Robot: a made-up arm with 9 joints. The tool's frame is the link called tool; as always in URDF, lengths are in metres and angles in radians. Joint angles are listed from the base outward. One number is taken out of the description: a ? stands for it. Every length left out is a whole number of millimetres.
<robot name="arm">
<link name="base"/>
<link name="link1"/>
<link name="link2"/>
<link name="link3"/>
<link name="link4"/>
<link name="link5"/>
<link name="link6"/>
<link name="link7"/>
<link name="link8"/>
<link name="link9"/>
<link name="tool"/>
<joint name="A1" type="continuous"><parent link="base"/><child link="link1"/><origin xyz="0.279 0.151 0.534" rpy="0.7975 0.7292 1.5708"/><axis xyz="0 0 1"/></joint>
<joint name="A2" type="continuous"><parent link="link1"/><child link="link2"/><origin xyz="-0.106 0.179 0" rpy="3.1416 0.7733 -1.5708"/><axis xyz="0 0 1"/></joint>
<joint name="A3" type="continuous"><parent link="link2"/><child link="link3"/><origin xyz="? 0.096 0" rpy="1.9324 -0.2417 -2.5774"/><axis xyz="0 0 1"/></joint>
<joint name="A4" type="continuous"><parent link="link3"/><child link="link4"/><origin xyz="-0.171 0.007 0" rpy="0.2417 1.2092 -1.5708"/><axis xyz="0 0 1"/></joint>
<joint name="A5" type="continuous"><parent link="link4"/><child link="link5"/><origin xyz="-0.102 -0.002 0" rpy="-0.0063 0.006 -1.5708"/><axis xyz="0 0 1"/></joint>
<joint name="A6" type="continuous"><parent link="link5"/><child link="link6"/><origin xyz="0.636 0.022 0" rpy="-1.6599 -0.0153 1.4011"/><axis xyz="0 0 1"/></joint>
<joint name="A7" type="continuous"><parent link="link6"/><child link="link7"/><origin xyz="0.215 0.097 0" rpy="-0.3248 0.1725 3.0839"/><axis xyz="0 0 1"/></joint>
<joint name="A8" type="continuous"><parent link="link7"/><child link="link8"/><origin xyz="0.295 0.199 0" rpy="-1.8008 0.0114 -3.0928"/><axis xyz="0 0 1"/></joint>
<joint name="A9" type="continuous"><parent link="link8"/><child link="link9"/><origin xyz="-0.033 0.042 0" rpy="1.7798 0.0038 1.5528"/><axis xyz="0 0 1"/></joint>
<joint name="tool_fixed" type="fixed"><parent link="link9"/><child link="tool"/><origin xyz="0.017 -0.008 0" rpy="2.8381 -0.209 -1.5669"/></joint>
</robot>
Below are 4 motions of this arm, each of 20 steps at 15 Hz.
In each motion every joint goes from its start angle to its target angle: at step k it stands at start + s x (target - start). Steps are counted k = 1, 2, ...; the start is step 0. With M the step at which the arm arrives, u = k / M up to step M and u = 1 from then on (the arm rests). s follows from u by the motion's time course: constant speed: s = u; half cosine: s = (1 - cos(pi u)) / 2; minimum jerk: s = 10 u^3 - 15 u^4 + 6 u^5.
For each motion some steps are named. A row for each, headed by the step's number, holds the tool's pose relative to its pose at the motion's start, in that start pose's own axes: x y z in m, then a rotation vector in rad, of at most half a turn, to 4 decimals.
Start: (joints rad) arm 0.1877 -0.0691 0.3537 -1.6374 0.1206 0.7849 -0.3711 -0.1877 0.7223
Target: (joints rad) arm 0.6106 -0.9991 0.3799 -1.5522 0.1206 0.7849 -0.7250 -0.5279 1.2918
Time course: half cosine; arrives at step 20
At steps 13, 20:
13: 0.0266 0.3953 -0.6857 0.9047 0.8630 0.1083
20: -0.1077 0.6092 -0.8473 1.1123 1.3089 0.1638

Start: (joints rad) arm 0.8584 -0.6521 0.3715 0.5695 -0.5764 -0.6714 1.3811 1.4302 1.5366
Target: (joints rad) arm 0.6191 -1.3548 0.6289 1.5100 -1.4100 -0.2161 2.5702 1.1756 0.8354
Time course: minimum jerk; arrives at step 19
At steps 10, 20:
10: -0.2975 0.5815 -0.0590 0.0479 0.0533 1.2089
20: -0.6344 0.8905 0.0758 -0.0369 -0.2035 2.1841

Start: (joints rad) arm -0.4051 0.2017 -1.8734 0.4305 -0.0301 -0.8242 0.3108 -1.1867 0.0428
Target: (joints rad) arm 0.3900 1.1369 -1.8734 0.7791 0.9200 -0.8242 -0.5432 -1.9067 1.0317
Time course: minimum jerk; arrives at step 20
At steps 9, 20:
9: -0.0313 -0.2792 -0.3541 0.8767 -0.0364 0.0871
20: -0.1397 -0.3073 -1.1442 2.1098 0.2259 0.3654

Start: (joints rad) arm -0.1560 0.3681 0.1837 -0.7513 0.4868 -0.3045 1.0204 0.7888 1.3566
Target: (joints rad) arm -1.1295 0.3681 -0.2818 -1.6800 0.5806 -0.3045 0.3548 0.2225 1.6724
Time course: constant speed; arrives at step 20
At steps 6, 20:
6: -0.2750 -0.5056 0.1714 -0.0676 -0.0098 -0.6966
20: -1.3748 -0.4513 0.7603 -0.2631 -0.4919 -1.9883

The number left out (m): -0.039
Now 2 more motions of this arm.
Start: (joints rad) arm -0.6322 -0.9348 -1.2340 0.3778 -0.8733 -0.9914 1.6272 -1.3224 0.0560
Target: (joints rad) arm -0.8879 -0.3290 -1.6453 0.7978 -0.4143 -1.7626 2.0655 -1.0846 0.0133
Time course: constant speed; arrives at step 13
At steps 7, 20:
7: -0.2916 -0.1895 -0.1372 0.0549 -0.3888 0.5768
20: -0.4627 -0.3873 -0.3668 -0.0033 -0.8715 1.0852

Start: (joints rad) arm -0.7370 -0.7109 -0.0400 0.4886 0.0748 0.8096 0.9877 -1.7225 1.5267
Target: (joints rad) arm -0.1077 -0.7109 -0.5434 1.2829 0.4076 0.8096 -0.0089 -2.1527 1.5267
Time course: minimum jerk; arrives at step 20
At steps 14, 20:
14: 0.4023 0.3726 -0.2383 -1.0265 1.0568 0.1792
20: 0.4680 0.3791 -0.3116 -1.1720 1.3355 0.2554

